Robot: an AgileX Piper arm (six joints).
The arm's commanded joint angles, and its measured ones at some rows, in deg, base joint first. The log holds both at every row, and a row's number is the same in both.
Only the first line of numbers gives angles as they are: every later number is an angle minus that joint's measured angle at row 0.
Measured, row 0:
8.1 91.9 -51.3 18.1 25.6 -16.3
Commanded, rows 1 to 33:
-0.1 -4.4 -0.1 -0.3 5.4 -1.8
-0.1 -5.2 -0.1 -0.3 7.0 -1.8
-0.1 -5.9 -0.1 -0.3 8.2 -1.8
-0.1 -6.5 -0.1 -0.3 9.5 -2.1
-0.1 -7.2 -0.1 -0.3 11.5 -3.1
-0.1 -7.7 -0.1 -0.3 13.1 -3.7
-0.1 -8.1 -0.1 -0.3 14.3 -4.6
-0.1 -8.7 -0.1 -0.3 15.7 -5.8
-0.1 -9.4 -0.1 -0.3 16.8 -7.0
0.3 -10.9 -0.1 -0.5 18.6 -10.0
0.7 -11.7 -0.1 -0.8 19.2 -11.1
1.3 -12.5 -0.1 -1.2 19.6 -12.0
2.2 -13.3 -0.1 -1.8 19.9 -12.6
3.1 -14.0 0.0 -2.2 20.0 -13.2
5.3 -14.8 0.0 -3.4 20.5 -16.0
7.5 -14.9 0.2 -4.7 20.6 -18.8
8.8 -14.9 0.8 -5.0 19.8 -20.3
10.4 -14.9 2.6 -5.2 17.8 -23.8
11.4 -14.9 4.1 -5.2 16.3 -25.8
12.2 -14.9 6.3 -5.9 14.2 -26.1
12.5 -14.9 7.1 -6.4 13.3 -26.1
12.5 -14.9 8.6 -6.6 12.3 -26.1
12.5 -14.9 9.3 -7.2 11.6 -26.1
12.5 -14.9 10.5 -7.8 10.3 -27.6
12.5 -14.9 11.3 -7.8 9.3 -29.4
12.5 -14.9 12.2 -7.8 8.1 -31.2
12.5 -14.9 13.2 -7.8 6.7 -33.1
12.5 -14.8 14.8 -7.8 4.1 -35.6
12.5 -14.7 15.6 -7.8 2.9 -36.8
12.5 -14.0 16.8 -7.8 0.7 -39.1
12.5 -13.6 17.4 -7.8 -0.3 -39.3
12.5 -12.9 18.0 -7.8 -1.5 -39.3
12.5 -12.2 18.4 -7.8 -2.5 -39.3
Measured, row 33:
12.4 -13.9 16.5 -7.7 1.9 -37.1
